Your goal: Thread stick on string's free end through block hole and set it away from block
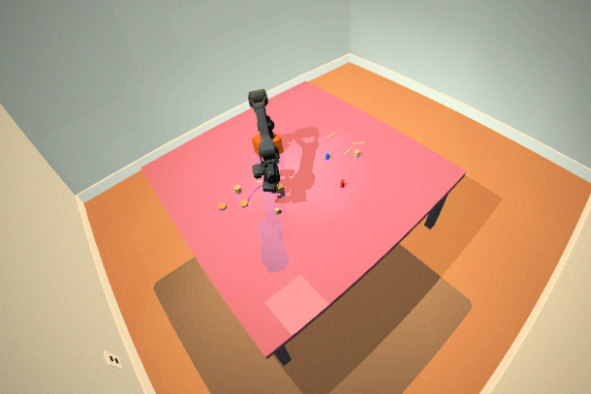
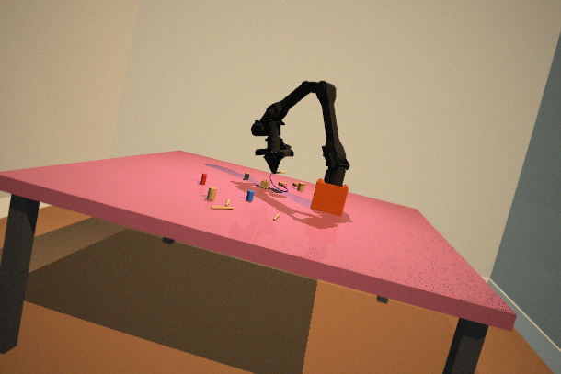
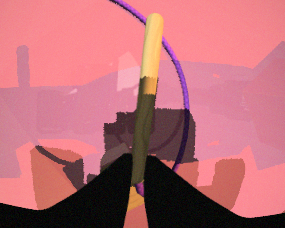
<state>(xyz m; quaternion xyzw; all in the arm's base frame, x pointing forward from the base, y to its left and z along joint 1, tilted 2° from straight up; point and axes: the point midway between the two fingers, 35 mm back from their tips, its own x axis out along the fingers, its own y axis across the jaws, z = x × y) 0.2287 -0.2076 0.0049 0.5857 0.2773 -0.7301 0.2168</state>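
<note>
Right now my gripper tip is 3 cm short of the wooden block, 3 cm to the right of it and 5 cm above it. Also, from my gripper tip: round wooden button: 5 cm behind, 15 cm to the right, 6 cm below; then thin wooden stick: 1 cm behind, 1 cm to the right; then red peg: 25 cm ahead, 23 cm to the left, 5 cm below.
</note>
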